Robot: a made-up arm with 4 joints.
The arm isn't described. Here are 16 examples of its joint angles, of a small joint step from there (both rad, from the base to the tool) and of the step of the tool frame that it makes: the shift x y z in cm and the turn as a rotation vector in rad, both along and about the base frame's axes.
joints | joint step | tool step
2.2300 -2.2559 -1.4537 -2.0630 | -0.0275 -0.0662 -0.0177 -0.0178 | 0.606 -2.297 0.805 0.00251 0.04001 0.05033
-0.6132 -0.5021 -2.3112 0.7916 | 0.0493 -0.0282 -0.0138 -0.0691 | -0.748 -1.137 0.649 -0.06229 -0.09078 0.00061
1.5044 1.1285 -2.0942 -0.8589 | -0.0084 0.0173 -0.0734 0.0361 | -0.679 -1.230 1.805 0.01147 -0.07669 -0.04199
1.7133 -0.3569 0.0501 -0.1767 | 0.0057 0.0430 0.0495 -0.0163 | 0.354 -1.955 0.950 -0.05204 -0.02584 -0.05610
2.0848 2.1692 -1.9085 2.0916 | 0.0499 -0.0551 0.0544 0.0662 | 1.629 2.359 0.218 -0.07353 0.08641 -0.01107
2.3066 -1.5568 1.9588 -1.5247 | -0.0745 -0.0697 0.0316 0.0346 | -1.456 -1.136 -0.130 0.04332 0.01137 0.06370
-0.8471 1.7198 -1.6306 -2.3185 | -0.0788 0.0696 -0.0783 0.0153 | -0.960 3.364 -0.545 0.04944 0.10244 0.00816
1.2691 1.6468 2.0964 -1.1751 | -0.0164 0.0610 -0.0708 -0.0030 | -2.014 1.710 -1.987 0.00623 -0.04862 -0.07811
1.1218 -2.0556 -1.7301 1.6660 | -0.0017 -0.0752 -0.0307 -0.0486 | 0.424 -2.767 -0.332 -0.05511 -0.03391 0.07649
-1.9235 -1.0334 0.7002 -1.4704 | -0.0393 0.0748 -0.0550 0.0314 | -1.084 0.042 3.003 0.05276 -0.07119 0.02611
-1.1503 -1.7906 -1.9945 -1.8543 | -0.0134 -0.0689 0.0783 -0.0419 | -0.658 3.638 1.507 -0.00453 0.04434 -0.11184
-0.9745 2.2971 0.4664 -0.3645 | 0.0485 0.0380 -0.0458 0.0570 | 0.965 -0.003 -0.790 -0.06156 0.03302 -0.04020
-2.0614 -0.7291 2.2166 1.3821 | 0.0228 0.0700 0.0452 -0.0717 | -1.164 0.586 -1.730 -0.02152 0.05226 0.05592
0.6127 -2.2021 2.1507 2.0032 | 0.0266 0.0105 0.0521 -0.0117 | -0.762 -1.062 1.008 0.01172 -0.01833 -0.03189
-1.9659 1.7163 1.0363 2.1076 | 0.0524 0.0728 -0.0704 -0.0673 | 0.246 -2.098 -0.879 -0.12084 0.01570 0.12304
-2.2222 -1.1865 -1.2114 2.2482 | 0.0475 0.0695 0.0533 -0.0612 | 2.400 -1.079 0.156 -0.12097 -0.03361 0.08995
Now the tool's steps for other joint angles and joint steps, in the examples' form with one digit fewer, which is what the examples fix.
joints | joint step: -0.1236 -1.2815 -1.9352 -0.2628 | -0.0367 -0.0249 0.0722 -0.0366
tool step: -0.75 2.92 -0.87 -0.0164 -0.0278 -0.0646
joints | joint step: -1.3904 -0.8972 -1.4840 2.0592 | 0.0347 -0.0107 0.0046 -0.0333
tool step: -0.28 0.05 -0.08 -0.0636 -0.0181 -0.0043
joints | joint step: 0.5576 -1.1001 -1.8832 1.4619 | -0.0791 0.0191 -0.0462 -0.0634
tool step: 0.62 -1.16 -0.54 0.0473 0.0324 0.0605
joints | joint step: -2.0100 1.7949 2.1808 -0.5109 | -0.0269 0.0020 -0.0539 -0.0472
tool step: -1.19 -0.39 2.37 -0.0235 0.0498 -0.0024
